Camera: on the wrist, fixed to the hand. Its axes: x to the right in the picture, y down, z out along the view.
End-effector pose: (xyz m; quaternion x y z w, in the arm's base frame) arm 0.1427 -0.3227 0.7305 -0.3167 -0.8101 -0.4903 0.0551
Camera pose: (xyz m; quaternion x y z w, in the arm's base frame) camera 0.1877 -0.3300 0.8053 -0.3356 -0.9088 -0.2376 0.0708
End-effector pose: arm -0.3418 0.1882 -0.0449 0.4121 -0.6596 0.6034 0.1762
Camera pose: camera -0.4060 0.2183 -0.0964 0.4878 -0.4968 0.7177 0.0062
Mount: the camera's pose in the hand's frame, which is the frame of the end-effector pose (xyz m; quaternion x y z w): -0.0091 0.0800 -0.0345 0.2570 -0.0820 0.0057 0.9629
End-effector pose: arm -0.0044 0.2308 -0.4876 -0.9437 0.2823 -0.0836 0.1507
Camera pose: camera -0.0609 0.1641 -0.4823 -0.8752 0.2434 -0.0748 0.4113
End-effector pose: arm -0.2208 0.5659 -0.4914 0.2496 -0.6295 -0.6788 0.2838
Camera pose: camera -0.1846 0.5440 -0.4147 0.2540 -0.8053 -0.5107 0.1614
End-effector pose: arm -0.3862 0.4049 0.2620 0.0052 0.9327 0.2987 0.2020
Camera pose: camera -0.3998 0.4503 0.3357 0.0867 0.9583 0.0486 0.2680
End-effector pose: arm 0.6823 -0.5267 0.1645 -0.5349 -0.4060 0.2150 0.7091
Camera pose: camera 0.7152 -0.5268 0.0833 -0.3175 -0.3908 0.3593 0.7858
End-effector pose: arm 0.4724 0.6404 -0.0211 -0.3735 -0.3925 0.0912 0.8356
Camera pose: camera 0.5025 0.6736 -0.0964 -0.1396 -0.4209 0.2241 0.8678
